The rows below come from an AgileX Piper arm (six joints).
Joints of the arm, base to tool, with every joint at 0 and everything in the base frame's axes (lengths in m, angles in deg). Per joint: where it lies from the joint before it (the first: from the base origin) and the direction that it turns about. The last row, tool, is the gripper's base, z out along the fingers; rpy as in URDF.
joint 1: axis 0 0 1 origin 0.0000 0.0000 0.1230
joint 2: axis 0 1 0 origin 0.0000 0.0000 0.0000
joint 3: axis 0 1 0 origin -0.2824 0.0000 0.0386
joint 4: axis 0.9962 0 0.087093 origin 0.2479 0.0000 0.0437
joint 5: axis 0 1 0 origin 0.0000 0.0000 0.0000
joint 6: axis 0.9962 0 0.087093 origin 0.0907 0.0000 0.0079
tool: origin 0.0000 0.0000 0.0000 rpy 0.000 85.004 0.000
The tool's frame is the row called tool.
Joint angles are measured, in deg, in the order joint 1, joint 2, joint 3, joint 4, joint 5, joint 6. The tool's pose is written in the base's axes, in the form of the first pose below.
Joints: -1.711 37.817 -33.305 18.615 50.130 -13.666
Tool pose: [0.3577 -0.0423 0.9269 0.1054 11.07 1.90 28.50]
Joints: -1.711 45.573 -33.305 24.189 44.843 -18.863
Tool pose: [0.3459 -0.0464 0.9283 0.1283 13.87 2.22 27.54]
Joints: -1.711 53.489 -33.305 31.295 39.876 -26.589
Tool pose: [0.3358 -0.0557 0.9283 0.1495 16.59 2.54 26.20]
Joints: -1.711 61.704 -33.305 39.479 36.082 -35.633
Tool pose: [0.3191 -0.0631 0.9301 0.1706 19.10 2.84 24.33]
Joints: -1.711 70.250 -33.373 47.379 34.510 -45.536
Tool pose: [0.2881 -0.0771 0.9352 0.1911 21.17 3.17 21.87]
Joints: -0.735 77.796 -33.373 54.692 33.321 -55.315
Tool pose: [0.2619 -0.0990 0.9371 0.2085 22.66 3.79 19.42]
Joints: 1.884 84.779 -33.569 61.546 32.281 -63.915
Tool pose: [0.2362 -0.1260 0.9367 0.2258 23.71 5.06 17.03]
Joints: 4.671 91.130 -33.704 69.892 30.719 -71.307
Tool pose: [0.2175 -0.1300 0.9367 0.2418 24.51 6.39 14.74]
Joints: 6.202 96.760 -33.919 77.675 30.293 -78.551
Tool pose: [0.2021 -0.1288 0.9368 0.2549 25.08 7.24 12.65]
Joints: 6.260 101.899 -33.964 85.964 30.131 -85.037
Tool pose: [0.1919 -0.1045 0.9393 0.2646 25.60 7.40 10.65]
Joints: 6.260 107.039 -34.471 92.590 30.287 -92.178
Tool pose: [0.1841 -0.0989 0.9407 0.2672 26.09 7.48 8.64]
